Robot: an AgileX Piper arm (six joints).
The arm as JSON. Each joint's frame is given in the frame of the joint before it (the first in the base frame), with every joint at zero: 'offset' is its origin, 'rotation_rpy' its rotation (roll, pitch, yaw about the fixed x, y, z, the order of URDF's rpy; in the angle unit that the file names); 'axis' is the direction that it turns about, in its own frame. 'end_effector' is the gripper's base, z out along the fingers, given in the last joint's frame.
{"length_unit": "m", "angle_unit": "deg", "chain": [
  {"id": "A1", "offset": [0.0, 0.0, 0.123], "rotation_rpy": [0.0, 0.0, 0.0], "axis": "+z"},
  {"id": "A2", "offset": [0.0, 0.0, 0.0], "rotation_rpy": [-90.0, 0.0, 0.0], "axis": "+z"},
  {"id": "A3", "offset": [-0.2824, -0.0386, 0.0], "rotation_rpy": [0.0, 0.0, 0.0], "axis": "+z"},
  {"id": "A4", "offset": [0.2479, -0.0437, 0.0], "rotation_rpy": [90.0, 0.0, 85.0], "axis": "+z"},
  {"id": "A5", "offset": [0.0, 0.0, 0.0], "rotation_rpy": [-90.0, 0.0, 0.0], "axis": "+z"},
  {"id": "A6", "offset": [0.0, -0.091, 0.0], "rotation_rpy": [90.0, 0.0, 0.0], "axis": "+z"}
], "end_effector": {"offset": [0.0, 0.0, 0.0], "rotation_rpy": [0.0, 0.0, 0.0]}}
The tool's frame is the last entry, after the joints.
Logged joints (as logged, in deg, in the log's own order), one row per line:
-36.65, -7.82, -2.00, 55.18, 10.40, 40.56
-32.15, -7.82, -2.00, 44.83, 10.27, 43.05
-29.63, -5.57, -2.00, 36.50, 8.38, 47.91
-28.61, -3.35, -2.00, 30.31, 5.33, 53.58
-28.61, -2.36, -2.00, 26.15, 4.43, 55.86
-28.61, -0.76, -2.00, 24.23, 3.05, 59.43
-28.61, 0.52, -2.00, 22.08, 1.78, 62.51
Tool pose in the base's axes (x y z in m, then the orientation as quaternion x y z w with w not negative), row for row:
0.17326, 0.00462, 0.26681, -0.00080, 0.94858, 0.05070, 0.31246
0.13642, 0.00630, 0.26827, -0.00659, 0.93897, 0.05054, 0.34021
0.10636, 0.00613, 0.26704, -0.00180, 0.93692, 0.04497, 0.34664
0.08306, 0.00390, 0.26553, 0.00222, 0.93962, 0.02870, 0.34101
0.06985, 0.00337, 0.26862, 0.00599, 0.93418, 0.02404, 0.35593
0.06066, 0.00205, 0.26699, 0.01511, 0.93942, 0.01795, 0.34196
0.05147, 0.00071, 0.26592, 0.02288, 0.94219, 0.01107, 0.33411
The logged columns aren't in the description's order. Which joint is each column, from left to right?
Columns, left to right: A3, A6, A1, A2, A4, A5.
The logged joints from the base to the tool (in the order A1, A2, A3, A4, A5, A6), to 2 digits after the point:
-2.00, 55.18, -36.65, 10.40, 40.56, -7.82
-2.00, 44.83, -32.15, 10.27, 43.05, -7.82
-2.00, 36.50, -29.63, 8.38, 47.91, -5.57
-2.00, 30.31, -28.61, 5.33, 53.58, -3.35
-2.00, 26.15, -28.61, 4.43, 55.86, -2.36
-2.00, 24.23, -28.61, 3.05, 59.43, -0.76
-2.00, 22.08, -28.61, 1.78, 62.51, 0.52

